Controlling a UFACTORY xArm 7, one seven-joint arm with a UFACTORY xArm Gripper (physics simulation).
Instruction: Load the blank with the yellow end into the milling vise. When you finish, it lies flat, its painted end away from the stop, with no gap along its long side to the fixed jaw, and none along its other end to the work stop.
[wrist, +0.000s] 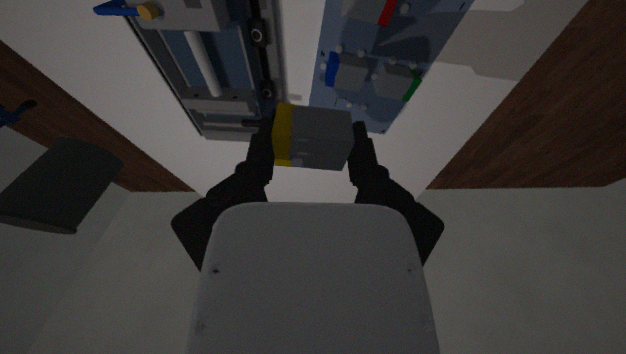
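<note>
The grey blank with the yellow end (315, 135) is held between the two black fingers of my gripper (312, 132), its yellow end at the left finger and its plain end at the right finger. My gripper is shut on it. The milling vise (217, 106) lies beyond and to the left, with a pale screw rod along its blue-grey bed and a grey jaw block at the top edge of the view. The blank appears clear of the vise, near its right front corner; the height between them cannot be told. The work stop cannot be made out surely.
A blue tray plate (370, 112) with pegs lies to the right of the vise. It bears a blue-ended blank (350, 73), a green-ended blank (395, 82) and a red-ended blank (367, 9). A dark cylinder (62, 182) and a blue handle (14, 115) show at left.
</note>
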